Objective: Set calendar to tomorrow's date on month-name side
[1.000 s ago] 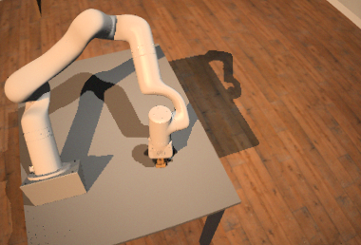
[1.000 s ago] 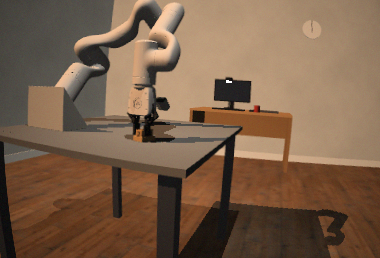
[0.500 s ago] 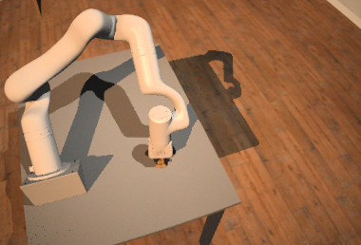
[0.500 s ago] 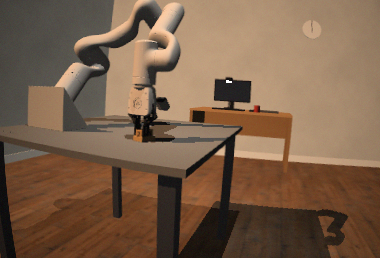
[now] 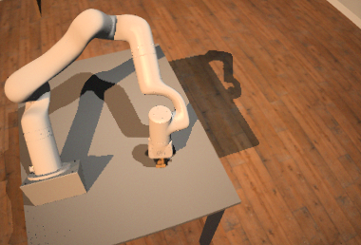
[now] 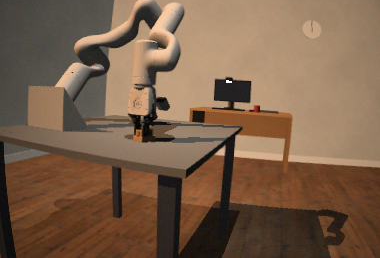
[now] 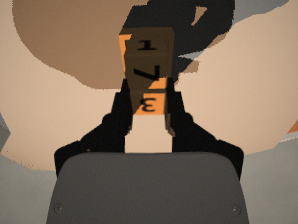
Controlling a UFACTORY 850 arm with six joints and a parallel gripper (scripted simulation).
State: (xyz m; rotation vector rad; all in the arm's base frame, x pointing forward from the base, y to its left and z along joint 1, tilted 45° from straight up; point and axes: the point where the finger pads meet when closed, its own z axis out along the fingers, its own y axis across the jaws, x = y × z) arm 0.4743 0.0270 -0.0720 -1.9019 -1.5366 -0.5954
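The orange tray lies 2 cm to the left of my hand and 3 cm below it. The rest, counted from my hand: orange cube 1 cm below; then calendar cube 1 cm ahead, 3 cm to the left, 1 cm below.
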